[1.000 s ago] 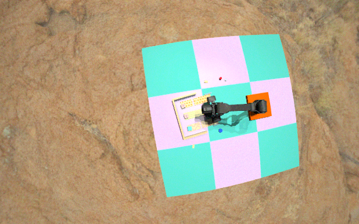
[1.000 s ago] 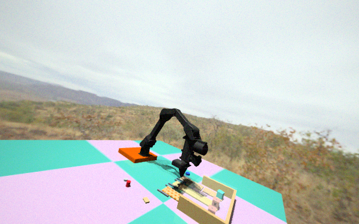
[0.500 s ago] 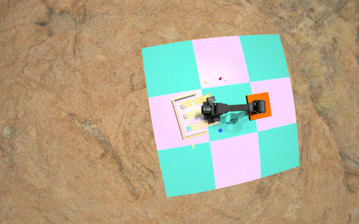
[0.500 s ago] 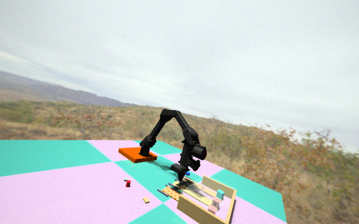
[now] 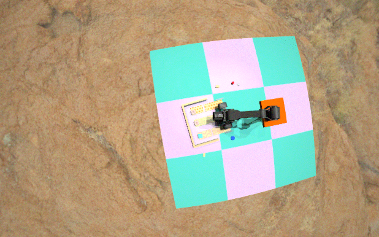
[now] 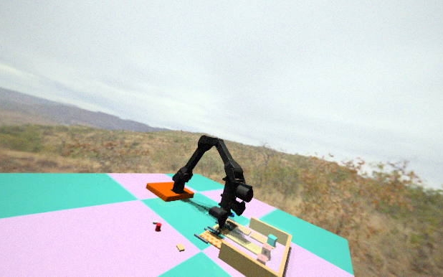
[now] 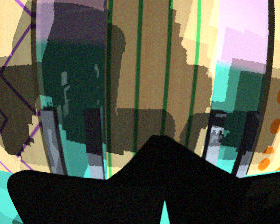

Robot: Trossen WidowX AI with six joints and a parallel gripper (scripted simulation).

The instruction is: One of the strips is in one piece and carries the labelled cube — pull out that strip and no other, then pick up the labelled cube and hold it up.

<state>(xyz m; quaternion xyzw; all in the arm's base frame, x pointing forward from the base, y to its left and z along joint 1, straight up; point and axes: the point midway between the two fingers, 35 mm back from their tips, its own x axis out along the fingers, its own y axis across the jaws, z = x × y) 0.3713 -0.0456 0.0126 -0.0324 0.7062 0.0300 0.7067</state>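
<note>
Right now my gripper tip is 90 mm short of the striped strip and 10 mm to the right of it. The rest, counted from my gripper tip: red cylinder 240 mm to the right, 130 mm behind; blue piece 180 mm to the left, 50 mm behind.
</note>
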